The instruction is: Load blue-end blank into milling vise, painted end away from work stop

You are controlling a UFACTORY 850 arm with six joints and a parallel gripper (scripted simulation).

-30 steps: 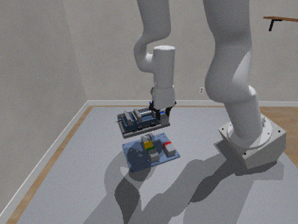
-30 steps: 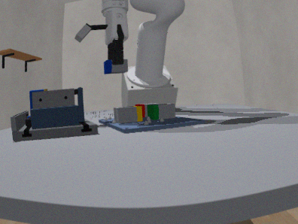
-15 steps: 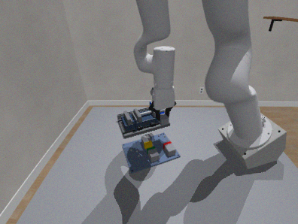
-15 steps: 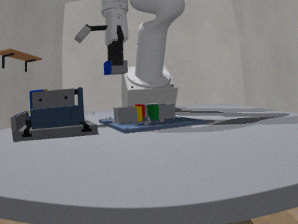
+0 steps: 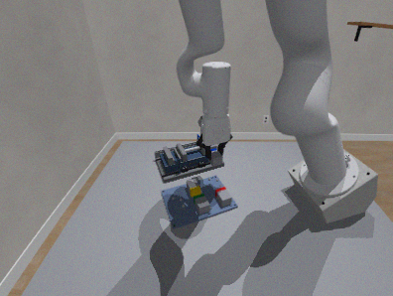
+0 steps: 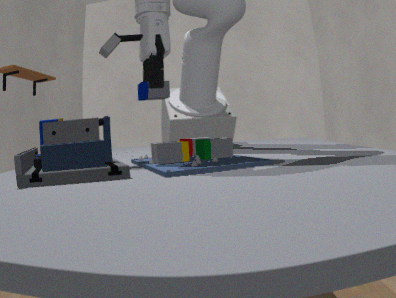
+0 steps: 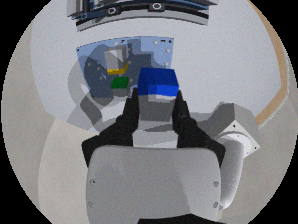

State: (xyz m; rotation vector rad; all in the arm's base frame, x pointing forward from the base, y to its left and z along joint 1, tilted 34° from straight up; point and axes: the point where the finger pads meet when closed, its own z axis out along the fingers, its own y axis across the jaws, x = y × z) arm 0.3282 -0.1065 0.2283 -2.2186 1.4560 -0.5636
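Right now my hand is 15 cm to the left of the milling vise, 13 cm above it and 12 cm short of it. Round my hand: green-ended blank 15 cm below, 12 cm to the left, 4 cm ahead; yellow-ended blank 15 cm below, 8 cm ahead, 4 cm to the left; red-ended blank 15 cm below, 8 cm to the left, 4 cm behind.
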